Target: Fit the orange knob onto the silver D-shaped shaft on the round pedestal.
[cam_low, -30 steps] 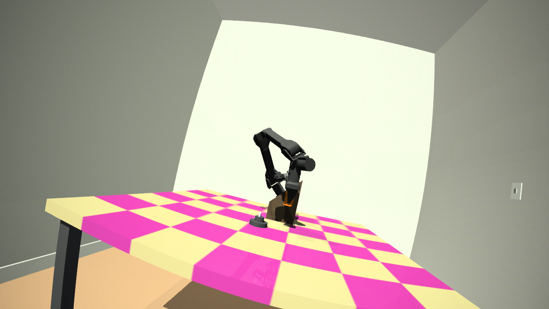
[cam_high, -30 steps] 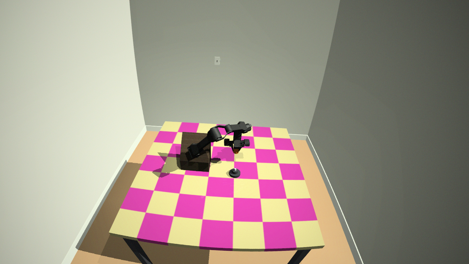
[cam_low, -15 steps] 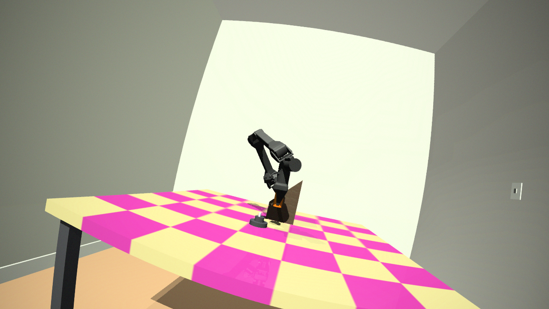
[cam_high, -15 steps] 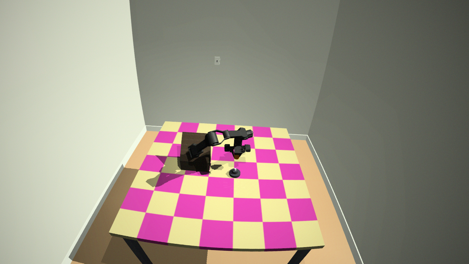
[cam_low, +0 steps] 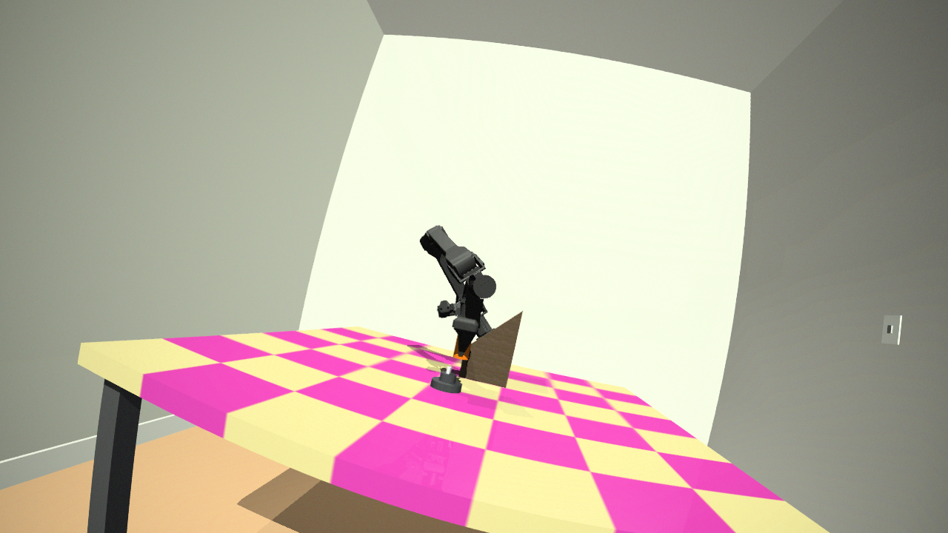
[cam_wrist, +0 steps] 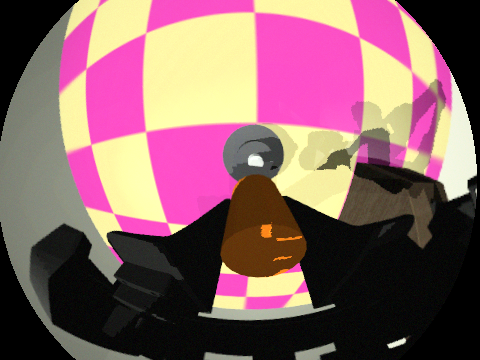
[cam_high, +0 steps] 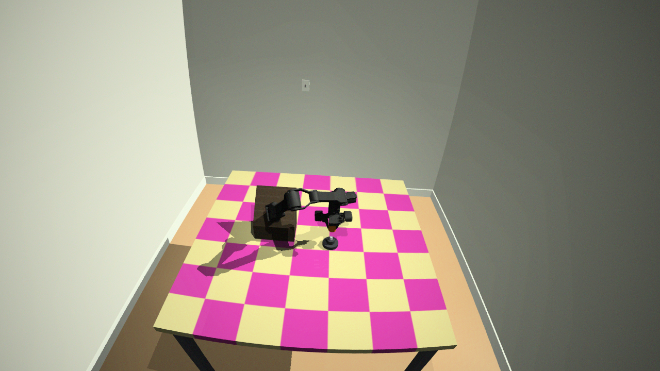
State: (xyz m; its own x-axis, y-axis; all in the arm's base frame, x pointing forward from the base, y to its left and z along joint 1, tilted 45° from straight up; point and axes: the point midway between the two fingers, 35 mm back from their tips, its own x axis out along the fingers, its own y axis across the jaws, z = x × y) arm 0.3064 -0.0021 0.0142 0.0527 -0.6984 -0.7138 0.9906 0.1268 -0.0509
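Now: the round dark pedestal 7 cm below my gripper tip and 2 cm to the right of it. The rest, counted from my gripper tip: orange knob: 3 cm above.
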